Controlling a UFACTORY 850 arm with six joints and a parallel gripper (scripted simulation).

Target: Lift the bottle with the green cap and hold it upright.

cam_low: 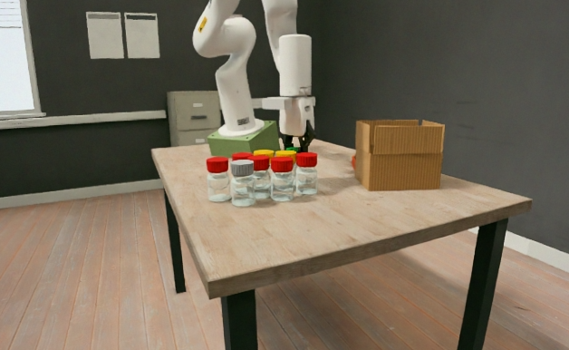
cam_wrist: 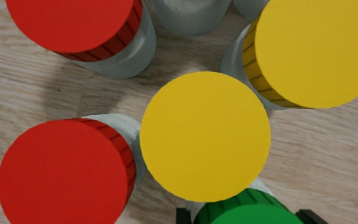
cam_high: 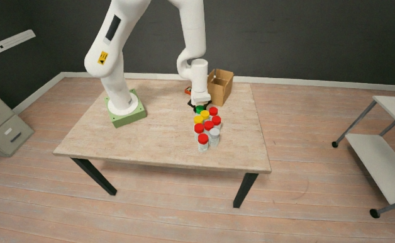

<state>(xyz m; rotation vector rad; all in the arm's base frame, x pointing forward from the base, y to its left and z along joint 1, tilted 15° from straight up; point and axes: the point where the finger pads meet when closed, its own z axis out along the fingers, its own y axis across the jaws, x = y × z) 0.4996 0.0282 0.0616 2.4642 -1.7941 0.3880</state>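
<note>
The green-capped bottle lies 5 cm below my hand. From my hand the other things lie so: orange device (9 cm behind, 29 cm to the left, 8 cm below); grey-capped bottle (10 cm ahead, 19 cm to the right, 5 cm below).
</note>
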